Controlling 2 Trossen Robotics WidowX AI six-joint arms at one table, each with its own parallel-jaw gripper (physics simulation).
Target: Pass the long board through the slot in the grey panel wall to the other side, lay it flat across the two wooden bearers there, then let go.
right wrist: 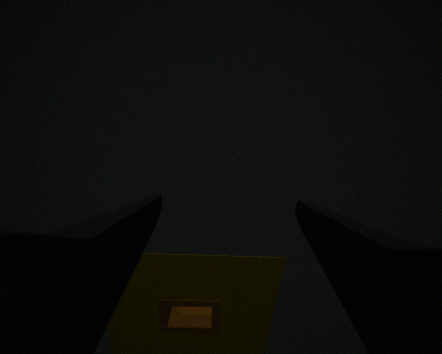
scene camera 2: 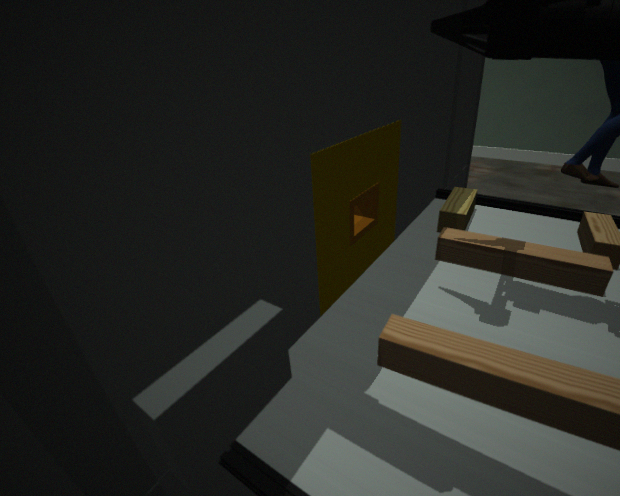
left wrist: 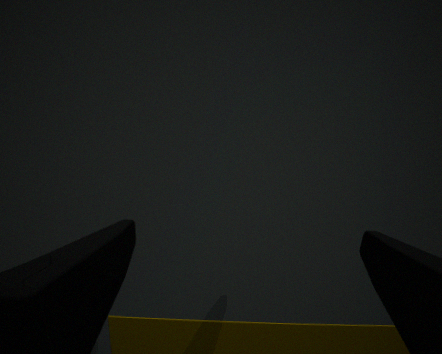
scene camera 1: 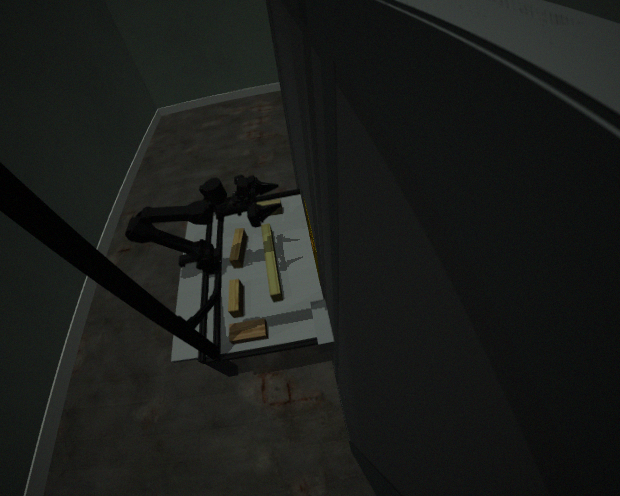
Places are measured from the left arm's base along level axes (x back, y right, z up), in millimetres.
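Pixels of known places: left gripper, fingertip midpoint: [left wrist: 249,236] [scene camera 1: 279,194]; right gripper, fingertip midpoint: [right wrist: 230,203] [scene camera 2: 443,29]; left arm's base, link origin: [scene camera 1: 211,268].
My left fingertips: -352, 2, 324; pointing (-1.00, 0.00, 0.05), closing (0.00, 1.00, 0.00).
Observation:
Ahead of a thing's pixels: the offset from my left fingertips to its middle, as dx, dy, dz. "pt": to the spot under its first point.
The long pale-yellow board {+93, +24, -312} [scene camera 1: 273,276] lies on the table in scene camera 1, beside the grey panel wall [scene camera 1: 413,232] [scene camera 2: 180,155] and roughly along it. The small square slot {pt -114, +1, -252} [scene camera 2: 364,213] [right wrist: 191,317] sits in a yellow patch [scene camera 2: 333,206] [left wrist: 275,340] [right wrist: 250,290] on the wall. In scene camera 2, two wooden bearers, a farther one {-341, -93, -321} [scene camera 2: 527,260] and a nearer one {-355, +170, -321} [scene camera 2: 491,362], lie apart with their ends towards the wall. My left gripper [scene camera 1: 278,194] [left wrist: 249,236] is open and empty, above the table past the board's upper end. My right gripper [right wrist: 230,203] is open and empty, high above the bearers' table.
In scene camera 1, wood blocks {+227, -70, -312} [scene camera 1: 237,248] {+241, +166, -312} [scene camera 1: 235,298] {+204, +299, -324} [scene camera 1: 248,330] lie left of and below the board; another block [scene camera 1: 276,205] lies under the left gripper. Two blocks {-211, -253, -320} [scene camera 2: 458,202] {-462, -240, -321} [scene camera 2: 602,232] lie behind the farther bearer. A person's legs [scene camera 2: 599,139] show behind the table.

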